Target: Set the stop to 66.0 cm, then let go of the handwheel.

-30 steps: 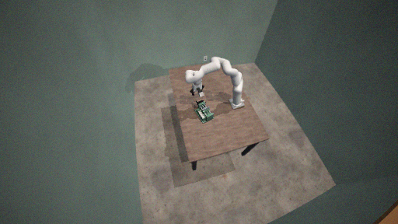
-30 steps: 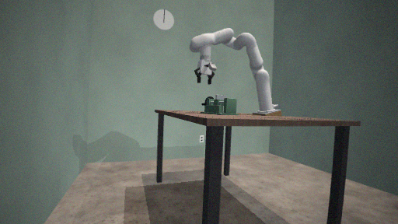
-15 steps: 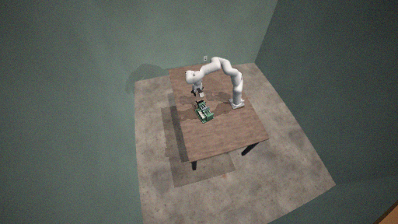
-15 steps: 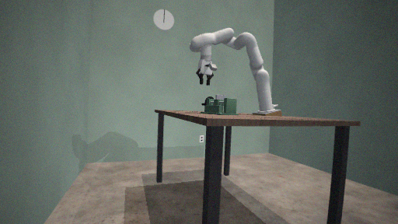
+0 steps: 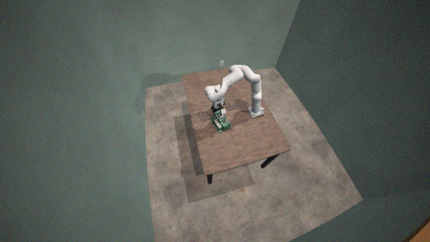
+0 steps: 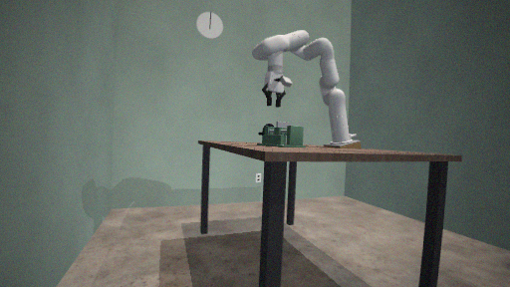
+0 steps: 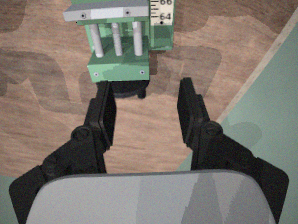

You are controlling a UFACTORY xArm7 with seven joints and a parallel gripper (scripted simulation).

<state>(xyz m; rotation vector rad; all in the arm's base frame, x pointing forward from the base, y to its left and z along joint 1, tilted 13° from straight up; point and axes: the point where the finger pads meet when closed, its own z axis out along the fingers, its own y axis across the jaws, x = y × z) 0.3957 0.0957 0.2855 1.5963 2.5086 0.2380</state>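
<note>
Now: the black handwheel 15 cm below my hand, 9 cm to the right of it and 2 cm ahead of it. Also, from my hand: green stop fixture 13 cm below, 4 cm behind, 2 cm to the left.
</note>
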